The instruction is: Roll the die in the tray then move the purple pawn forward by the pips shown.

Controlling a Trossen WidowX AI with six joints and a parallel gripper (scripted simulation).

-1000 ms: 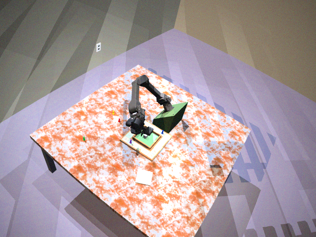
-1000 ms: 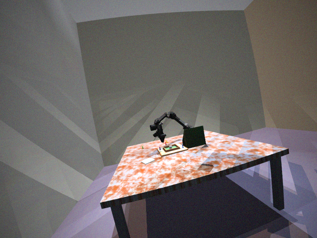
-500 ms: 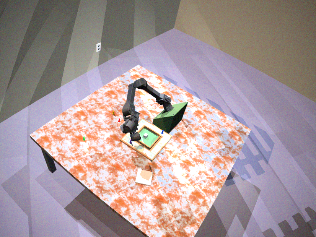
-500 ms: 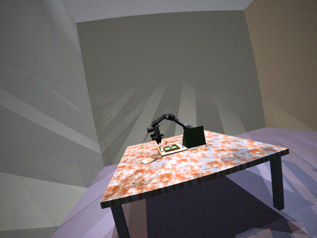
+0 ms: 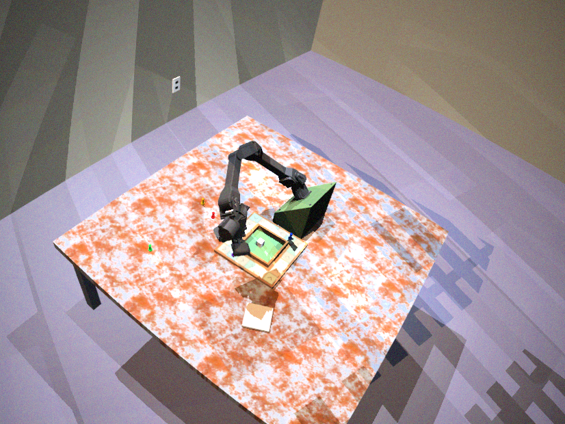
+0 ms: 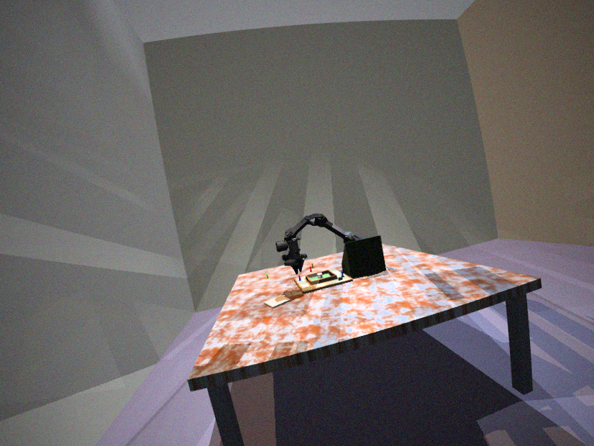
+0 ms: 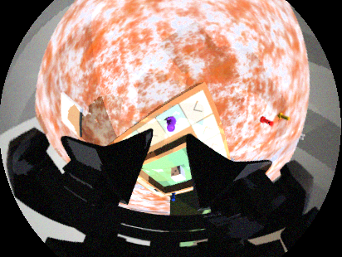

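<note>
Right now my gripper tip is 3 cm above the purple pawn. Also, from my gripper tip: red pawn (20 cm to the right, 10 cm behind, 4 cm below); white die (12 cm behind, 4 cm to the left, 3 cm below); green-floored tray (12 cm behind, 6 cm to the left, 5 cm below).
</note>
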